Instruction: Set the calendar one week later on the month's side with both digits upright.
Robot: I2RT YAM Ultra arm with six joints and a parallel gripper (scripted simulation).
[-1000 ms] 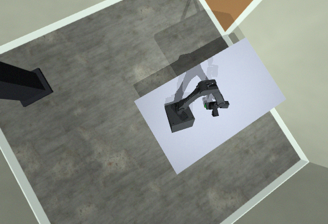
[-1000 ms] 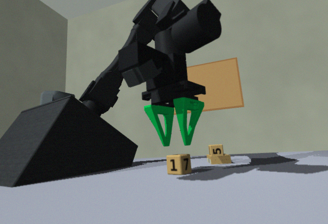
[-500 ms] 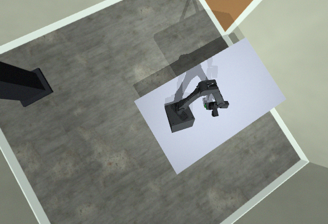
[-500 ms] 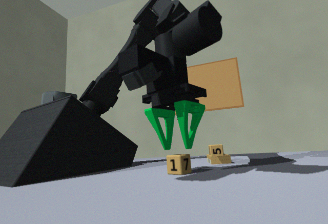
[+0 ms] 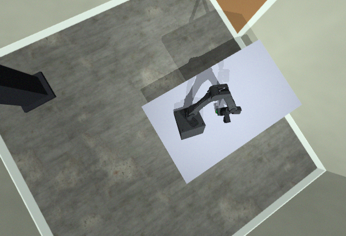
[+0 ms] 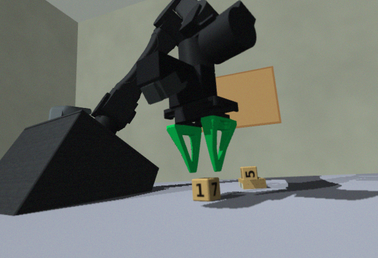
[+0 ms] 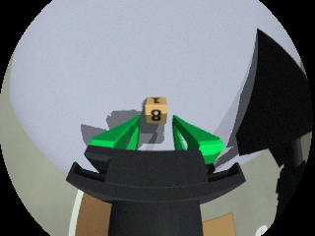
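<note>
The wooden cube is 3 cm below my hand. Round my hand: wooden tray 5 cm ahead, 16 cm to the left, 4 cm below.
</note>
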